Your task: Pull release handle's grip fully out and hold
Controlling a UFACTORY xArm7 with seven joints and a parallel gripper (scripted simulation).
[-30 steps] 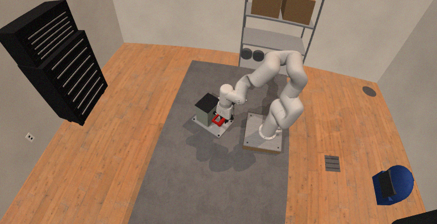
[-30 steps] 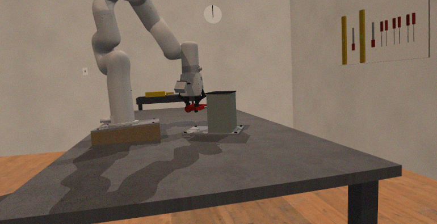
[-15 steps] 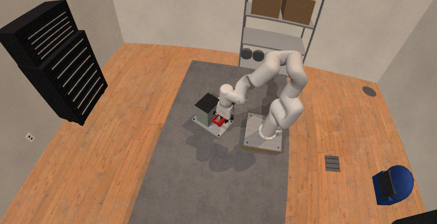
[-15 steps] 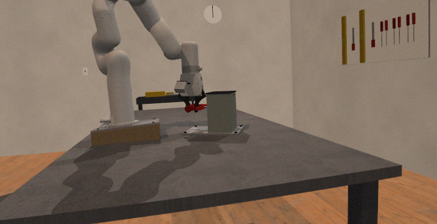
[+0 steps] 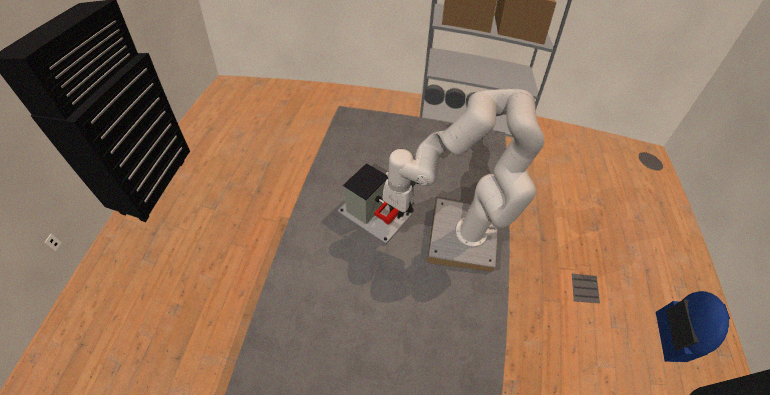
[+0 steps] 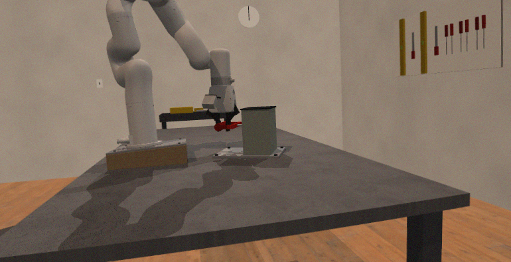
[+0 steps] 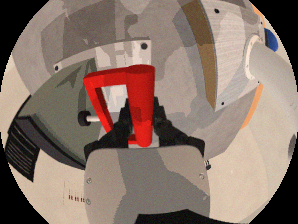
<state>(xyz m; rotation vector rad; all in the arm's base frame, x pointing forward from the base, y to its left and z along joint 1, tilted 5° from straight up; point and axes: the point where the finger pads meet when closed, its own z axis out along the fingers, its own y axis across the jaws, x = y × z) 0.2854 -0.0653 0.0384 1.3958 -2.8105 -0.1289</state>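
Now: hand 10 cm above the baseplate, 8 cm short of it and 6 cm to the left of it.
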